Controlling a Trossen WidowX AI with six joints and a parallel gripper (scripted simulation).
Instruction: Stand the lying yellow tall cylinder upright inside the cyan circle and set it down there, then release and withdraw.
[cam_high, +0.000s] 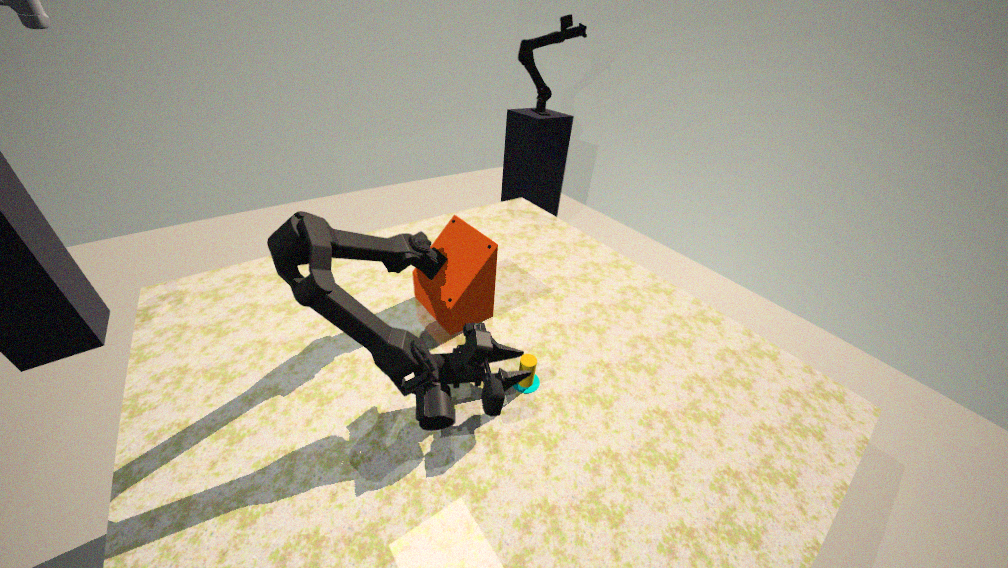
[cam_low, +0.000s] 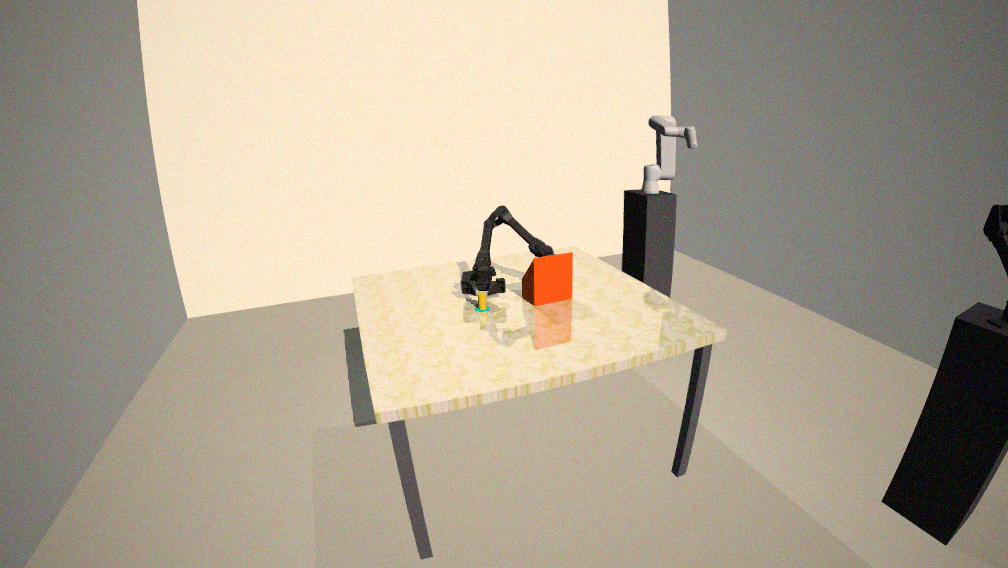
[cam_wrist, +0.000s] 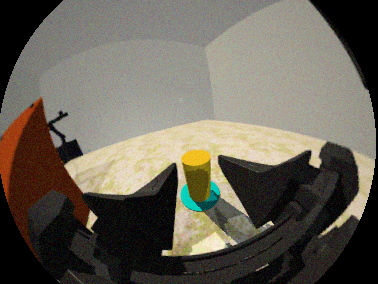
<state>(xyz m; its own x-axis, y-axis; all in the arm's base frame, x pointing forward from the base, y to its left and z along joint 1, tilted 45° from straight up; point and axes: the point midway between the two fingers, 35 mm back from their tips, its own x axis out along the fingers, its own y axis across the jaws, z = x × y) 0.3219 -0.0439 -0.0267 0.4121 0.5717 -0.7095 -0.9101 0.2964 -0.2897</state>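
Now: the yellow cylinder 30 mm below my gripper tip. Also, from my gripper tip: cyan circle 60 mm below.
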